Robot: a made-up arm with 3 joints. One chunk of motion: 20 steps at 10 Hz.
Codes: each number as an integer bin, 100 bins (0 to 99) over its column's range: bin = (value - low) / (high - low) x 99, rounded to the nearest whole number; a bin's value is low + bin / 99 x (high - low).
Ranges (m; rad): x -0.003..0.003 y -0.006..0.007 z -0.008..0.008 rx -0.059..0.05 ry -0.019..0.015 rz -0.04..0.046
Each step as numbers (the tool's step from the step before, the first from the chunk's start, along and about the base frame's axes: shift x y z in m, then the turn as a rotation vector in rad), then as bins.
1 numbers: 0.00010 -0.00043 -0.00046 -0.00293 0.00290 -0.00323
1 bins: 51 42 47 51 64 42
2 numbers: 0.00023 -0.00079 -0.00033 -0.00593 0.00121 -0.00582
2 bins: 53 40 47 48 59 39
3 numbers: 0.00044 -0.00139 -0.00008 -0.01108 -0.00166 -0.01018
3 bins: 57 35 49 44 50 34
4 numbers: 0.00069 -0.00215 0.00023 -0.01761 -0.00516 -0.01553
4 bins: 61 29 51 38 40 28
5 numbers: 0.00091 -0.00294 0.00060 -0.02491 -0.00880 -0.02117
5 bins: 65 23 53 31 30 22
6 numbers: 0.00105 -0.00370 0.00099 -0.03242 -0.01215 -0.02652
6 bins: 67 18 56 24 20 16
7 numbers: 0.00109 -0.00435 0.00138 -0.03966 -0.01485 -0.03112
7 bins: 67 13 58 18 12 10
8 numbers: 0.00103 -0.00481 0.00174 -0.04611 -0.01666 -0.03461
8 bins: 66 9 60 12 7 6
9 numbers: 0.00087 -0.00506 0.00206 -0.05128 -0.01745 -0.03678
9 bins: 64 7 62 7 5 4
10 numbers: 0.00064 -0.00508 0.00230 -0.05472 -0.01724 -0.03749
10 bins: 60 7 64 4 5 3
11 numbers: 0.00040 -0.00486 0.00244 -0.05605 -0.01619 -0.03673
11 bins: 56 9 65 3 8 4
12 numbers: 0.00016 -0.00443 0.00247 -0.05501 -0.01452 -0.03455
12 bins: 52 12 65 4 13 6
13 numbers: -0.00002 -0.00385 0.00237 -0.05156 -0.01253 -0.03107
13 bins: 49 16 64 7 19 10
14 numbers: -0.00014 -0.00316 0.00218 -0.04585 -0.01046 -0.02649
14 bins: 47 22 63 12 25 16
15 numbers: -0.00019 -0.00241 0.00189 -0.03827 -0.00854 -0.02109
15 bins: 46 27 61 19 30 22
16 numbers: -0.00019 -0.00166 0.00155 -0.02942 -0.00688 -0.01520
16 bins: 46 33 59 27 35 29
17 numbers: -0.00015 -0.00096 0.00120 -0.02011 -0.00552 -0.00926
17 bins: 47 38 57 35 39 35
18 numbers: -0.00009 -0.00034 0.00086 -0.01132 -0.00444 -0.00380
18 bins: 48 43 55 43 42 42
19 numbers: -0.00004 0.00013 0.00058 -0.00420 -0.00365 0.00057
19 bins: 49 47 53 50 45 47
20 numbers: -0.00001 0.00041 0.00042 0.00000 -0.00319 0.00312
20 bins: 49 49 52 54 46 50
